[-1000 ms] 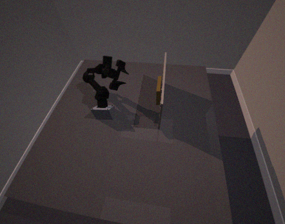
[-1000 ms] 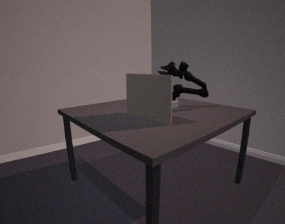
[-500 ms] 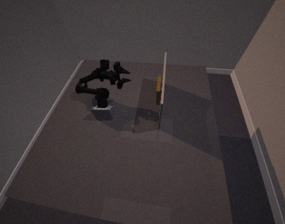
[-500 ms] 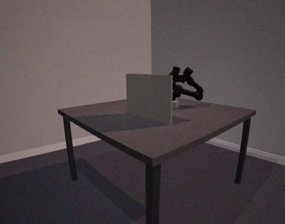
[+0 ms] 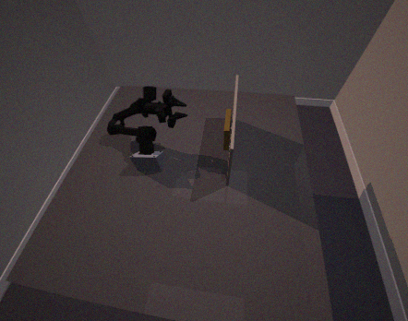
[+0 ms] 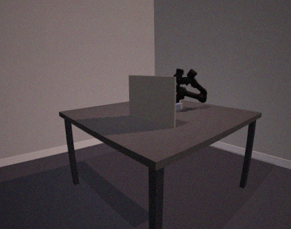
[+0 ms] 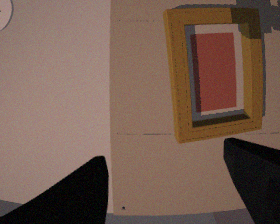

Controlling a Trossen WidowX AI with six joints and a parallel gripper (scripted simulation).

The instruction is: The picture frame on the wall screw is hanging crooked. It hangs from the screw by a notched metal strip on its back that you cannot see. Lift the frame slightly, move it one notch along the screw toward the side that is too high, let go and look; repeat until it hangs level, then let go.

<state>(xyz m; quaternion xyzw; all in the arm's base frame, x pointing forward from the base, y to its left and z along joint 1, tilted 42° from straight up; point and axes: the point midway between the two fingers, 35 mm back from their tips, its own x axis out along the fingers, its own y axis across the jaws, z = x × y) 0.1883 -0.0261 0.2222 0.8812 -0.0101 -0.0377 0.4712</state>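
Right now the picture frame is 200 mm ahead of my gripper tip, 30 mm to the right of it and 90 mm below it. From my gripper tip the other things lie so: wall panel (220 mm ahead, 20 mm to the right, 110 mm below).
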